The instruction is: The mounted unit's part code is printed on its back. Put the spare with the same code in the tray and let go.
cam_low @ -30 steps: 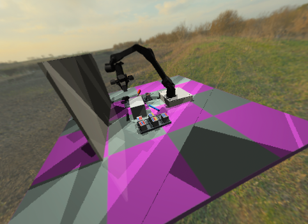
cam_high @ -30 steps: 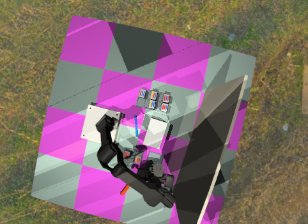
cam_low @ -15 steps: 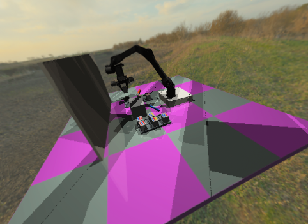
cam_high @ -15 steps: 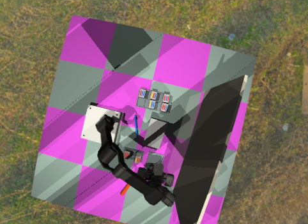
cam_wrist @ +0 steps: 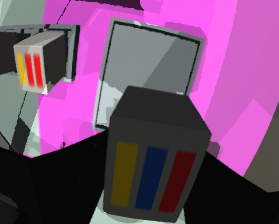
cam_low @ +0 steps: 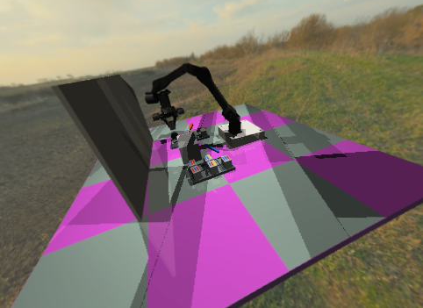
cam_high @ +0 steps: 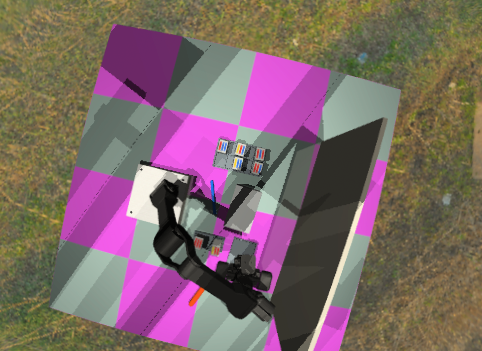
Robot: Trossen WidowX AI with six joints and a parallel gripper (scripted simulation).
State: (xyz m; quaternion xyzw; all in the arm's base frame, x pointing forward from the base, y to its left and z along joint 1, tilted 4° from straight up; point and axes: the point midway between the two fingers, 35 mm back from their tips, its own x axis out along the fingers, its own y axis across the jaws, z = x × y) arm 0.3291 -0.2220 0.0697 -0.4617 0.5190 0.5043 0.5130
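My gripper tip is now 110 mm above the dark tray, 10 mm to the right of it and 10 mm past it. From my gripper tip the other things lie so: blue pen: 220 mm to the left, 160 mm behind, 110 mm below; mounted unit: 210 mm to the left, 70 mm below, 30 mm behind; grey spare block: 20 mm above.
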